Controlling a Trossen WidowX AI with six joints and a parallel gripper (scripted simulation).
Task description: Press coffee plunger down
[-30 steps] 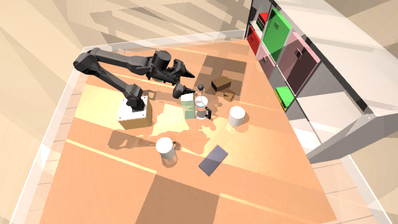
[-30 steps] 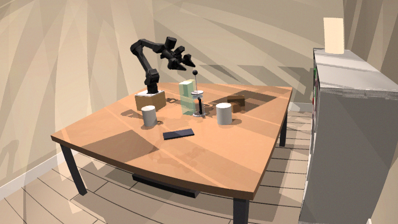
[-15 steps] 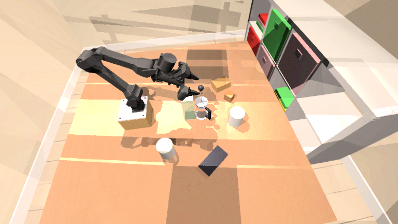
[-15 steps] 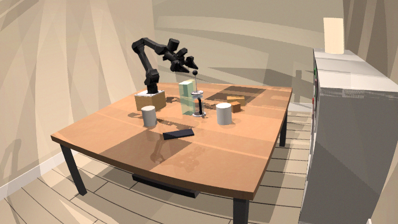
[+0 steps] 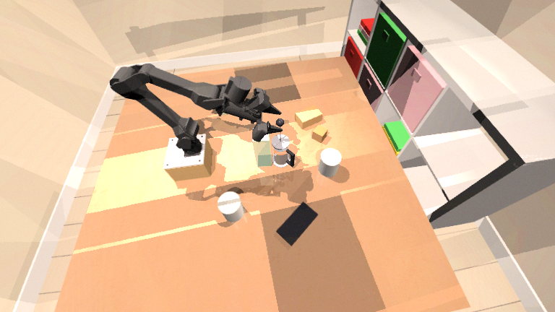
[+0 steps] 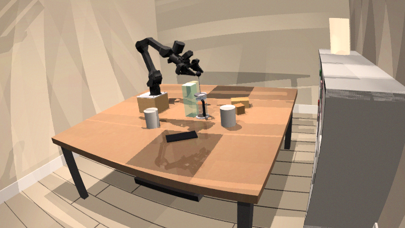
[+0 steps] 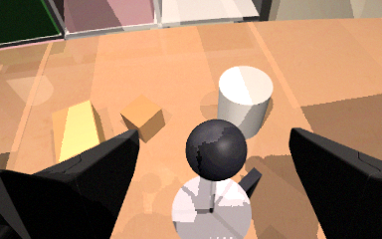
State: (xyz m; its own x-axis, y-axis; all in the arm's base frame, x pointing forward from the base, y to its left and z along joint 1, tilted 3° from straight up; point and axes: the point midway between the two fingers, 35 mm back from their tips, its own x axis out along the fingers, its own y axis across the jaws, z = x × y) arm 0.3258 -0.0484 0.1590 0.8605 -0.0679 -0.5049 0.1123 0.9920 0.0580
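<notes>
Right now the glass coffee press is 10 mm to the right of my gripper tip and 130 mm below it. Also, from my gripper tip: pale green box (80 mm behind, 10 mm to the left, 160 mm below); then tan block (160 mm ahead, 200 mm to the left, 230 mm below); then flat black slab (10 mm ahead, 280 mm to the right, 250 mm below).
</notes>
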